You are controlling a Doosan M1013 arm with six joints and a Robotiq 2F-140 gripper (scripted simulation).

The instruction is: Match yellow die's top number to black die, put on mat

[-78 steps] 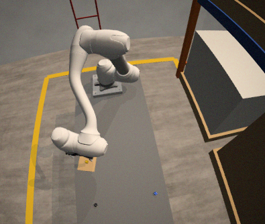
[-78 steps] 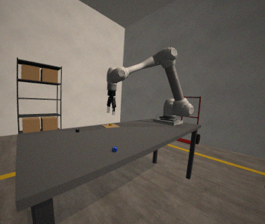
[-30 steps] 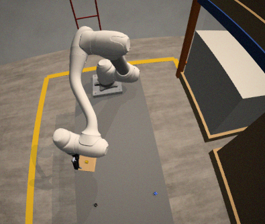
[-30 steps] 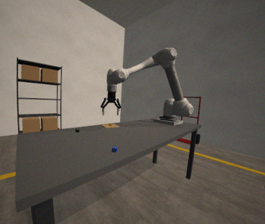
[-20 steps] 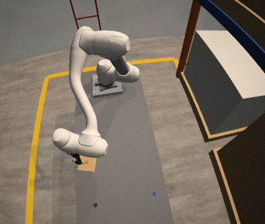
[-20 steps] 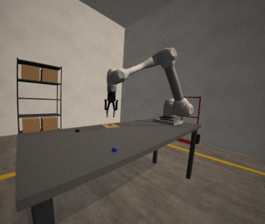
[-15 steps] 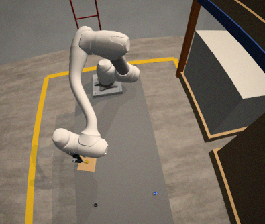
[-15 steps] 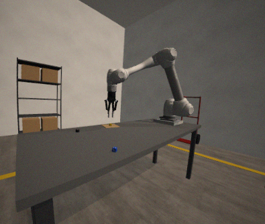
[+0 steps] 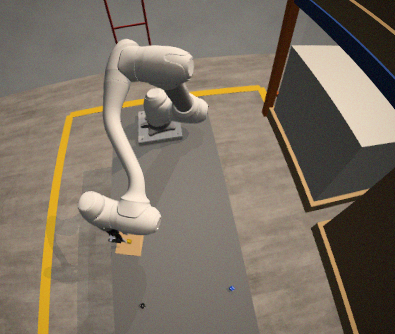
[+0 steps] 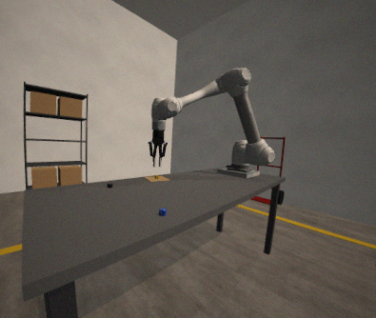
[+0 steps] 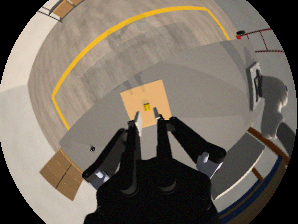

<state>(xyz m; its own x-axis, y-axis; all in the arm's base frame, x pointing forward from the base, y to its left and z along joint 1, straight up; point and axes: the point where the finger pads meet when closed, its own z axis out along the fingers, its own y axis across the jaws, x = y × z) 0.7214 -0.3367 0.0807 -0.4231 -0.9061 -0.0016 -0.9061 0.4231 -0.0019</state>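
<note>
Now: hand 10 cm above the yellow die. Round my hand: blue die 38 cm ahead, 43 cm to the left, 11 cm below; tan mat 11 cm below; black die 34 cm ahead, 1 cm to the right, 11 cm below.
</note>
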